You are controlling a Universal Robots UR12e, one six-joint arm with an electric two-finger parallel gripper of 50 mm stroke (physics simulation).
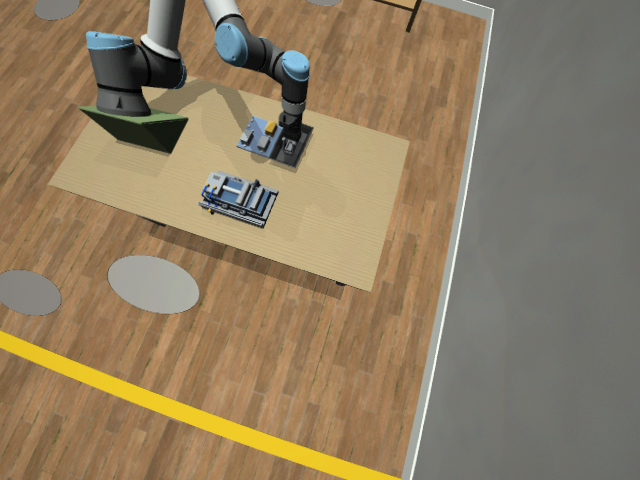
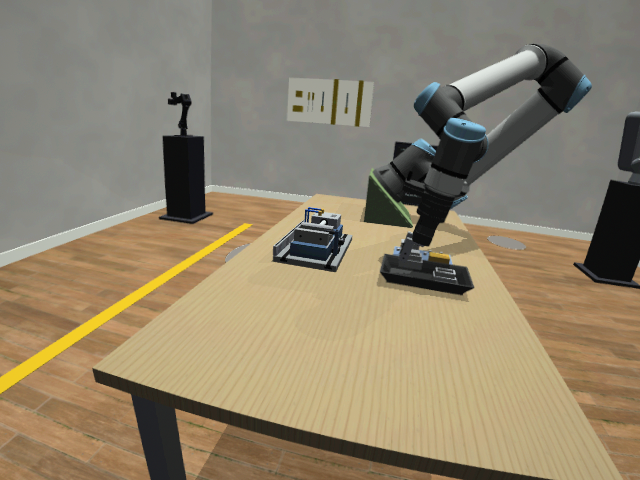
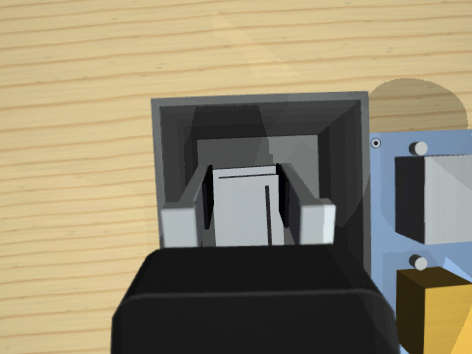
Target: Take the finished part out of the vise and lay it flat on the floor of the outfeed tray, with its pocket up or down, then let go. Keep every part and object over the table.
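Frame: origin at the arm's base, x back, y right, z up, level; metres.
Seen in the pictures: gripper, fingertip midpoint: (image 1: 288, 151) (image 2: 403, 257) (image 3: 244, 183); arm's base at its link origin: (image 1: 125, 111) (image 2: 385, 187).
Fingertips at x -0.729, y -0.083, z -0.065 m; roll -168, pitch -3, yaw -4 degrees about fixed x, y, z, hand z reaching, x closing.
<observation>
Pixels of each thing's top centre, then the offset from my fingertips to it.
- grey finished part at its top centre: (image 3: 251, 228) (image 2: 411, 253) (image 1: 289, 145) dx +0.001, dy -0.022, dz +0.014 m
- vise at its top centre: (image 2: 318, 220) (image 1: 234, 190) dx +0.144, dy +0.268, dz +0.028 m
- blue plate at its top centre: (image 3: 466, 246) (image 2: 422, 259) (image 1: 260, 135) dx +0.181, dy -0.075, dz -0.063 m
- yellow block at its top centre: (image 3: 449, 326) (image 2: 439, 255) (image 1: 270, 126) dx +0.138, dy -0.118, dz -0.027 m
- light outlined shape at its top centre: (image 2: 445, 270) dx +0.010, dy -0.119, dz -0.024 m
My gripper (image 1: 290, 143) (image 2: 412, 249) (image 3: 244, 183) is shut on the grey finished part (image 1: 289, 148) (image 2: 410, 259) (image 3: 242, 210), with one finger on each side of it. The part is inside the outline of the black outfeed tray (image 1: 283, 163) (image 2: 423, 283) (image 3: 260, 96), toward its vise-side end, and its lower end is down between the walls. Whether it touches the floor, and which way its pocket faces, I cannot tell. The vise (image 1: 242, 198) (image 2: 312, 249) stands apart from the tray, with no part visible between its jaws.
A blue plate (image 1: 257, 129) (image 3: 385, 200) with a yellow block (image 1: 270, 127) (image 2: 439, 257) (image 3: 447, 320) and grey blocks adjoins the tray. A light outlined shape (image 2: 444, 273) shows inside the tray's far end from the vise. The green arm base (image 1: 149, 131) (image 2: 382, 206) stands farther back.
</observation>
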